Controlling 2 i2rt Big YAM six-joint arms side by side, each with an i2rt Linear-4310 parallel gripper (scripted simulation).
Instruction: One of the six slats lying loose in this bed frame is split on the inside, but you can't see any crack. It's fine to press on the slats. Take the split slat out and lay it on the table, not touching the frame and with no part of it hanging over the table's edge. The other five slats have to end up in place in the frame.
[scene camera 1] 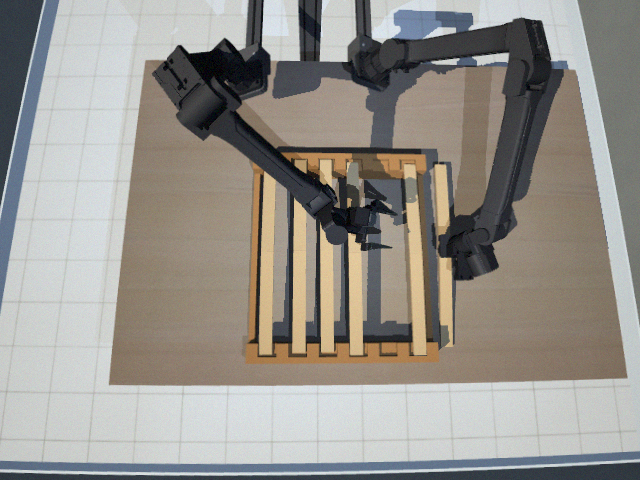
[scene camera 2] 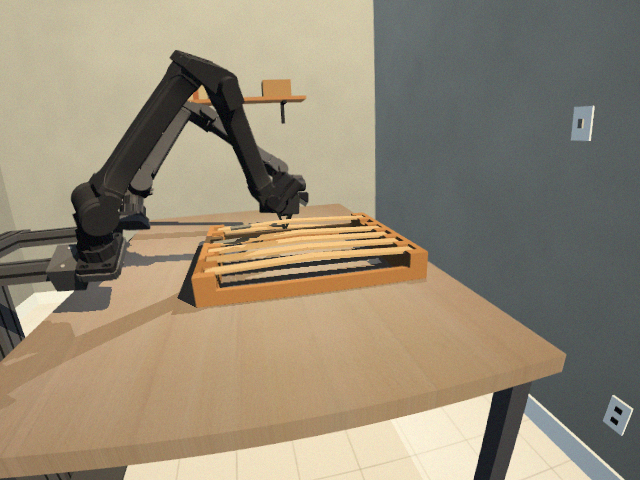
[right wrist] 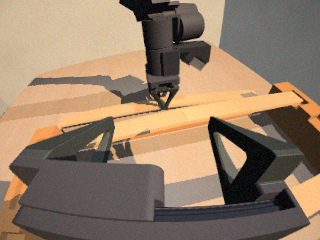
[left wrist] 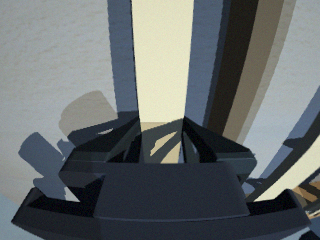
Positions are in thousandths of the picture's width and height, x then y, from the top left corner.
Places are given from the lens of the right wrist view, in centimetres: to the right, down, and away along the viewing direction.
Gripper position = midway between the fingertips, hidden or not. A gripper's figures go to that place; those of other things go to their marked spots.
my left gripper (right wrist: 511, 435): 1, -5, 37
my right gripper (right wrist: 505, 506): 0, 0, 13
